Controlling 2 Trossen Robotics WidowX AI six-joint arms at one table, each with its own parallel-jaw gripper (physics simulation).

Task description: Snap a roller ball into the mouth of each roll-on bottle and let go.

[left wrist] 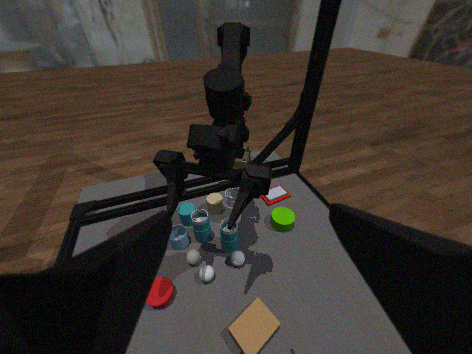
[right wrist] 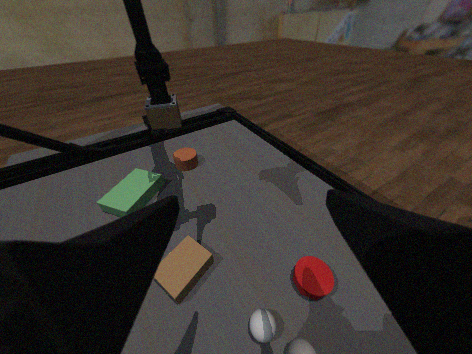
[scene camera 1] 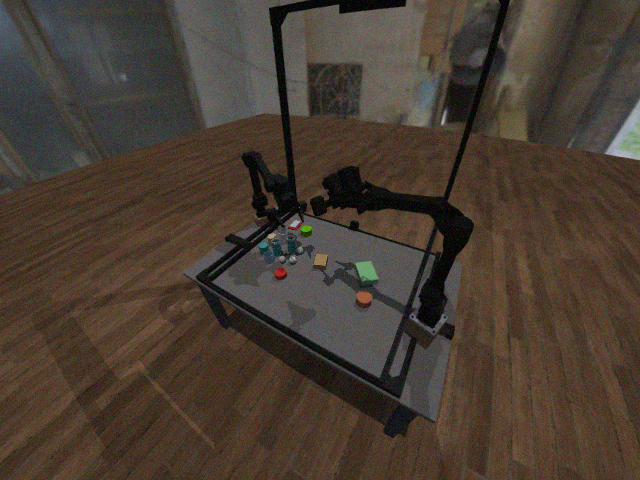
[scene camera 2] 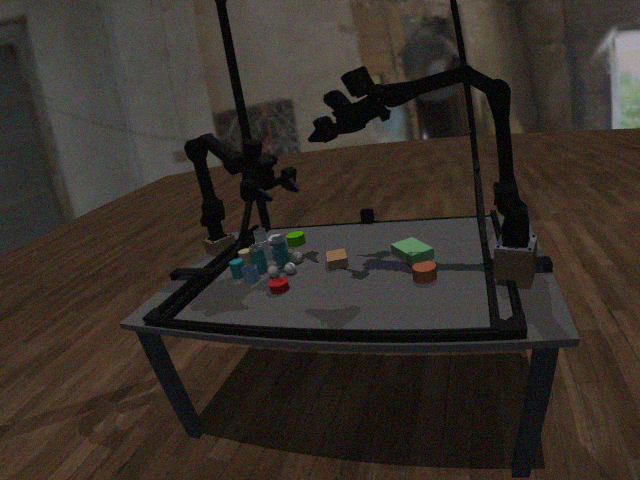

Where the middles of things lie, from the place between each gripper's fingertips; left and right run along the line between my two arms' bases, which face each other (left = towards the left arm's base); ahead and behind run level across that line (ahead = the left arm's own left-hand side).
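Labels:
As for the red disc [right wrist: 313,278], I see my right gripper 0.11 m short of it and 0.23 m above it.
My left hand, for its part, is 0.17 m short of the red disc, 0.11 m to the left of it and 0.38 m above it.

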